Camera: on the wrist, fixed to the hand. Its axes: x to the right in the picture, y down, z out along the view.
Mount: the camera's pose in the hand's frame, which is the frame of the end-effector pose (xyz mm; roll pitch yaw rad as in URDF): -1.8 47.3 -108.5 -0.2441 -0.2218 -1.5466
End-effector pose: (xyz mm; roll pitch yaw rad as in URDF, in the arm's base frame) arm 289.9 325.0 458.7 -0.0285 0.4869 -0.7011
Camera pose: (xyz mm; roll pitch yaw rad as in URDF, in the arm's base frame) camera 277.9 392.9 362.5 -0.7434 -0.2094 -2.1316
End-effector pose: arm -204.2 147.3 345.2 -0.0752 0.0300 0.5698
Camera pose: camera -229.6 177.4 233.6 -0.2774 -0.2961 -0.9671
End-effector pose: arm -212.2 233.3 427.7 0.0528 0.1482 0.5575
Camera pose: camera -255.0 269.0 323.3 -0.3930 -0.1636 -0.9644
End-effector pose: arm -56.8 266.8 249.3 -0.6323 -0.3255 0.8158
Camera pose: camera -13.8 274.7 139.3 0.2141 -0.8064 -1.0765
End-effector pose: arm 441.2 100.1 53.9 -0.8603 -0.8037 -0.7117
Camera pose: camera 464.8 11.9 -21.4 0.8993 -0.6811 3.0785
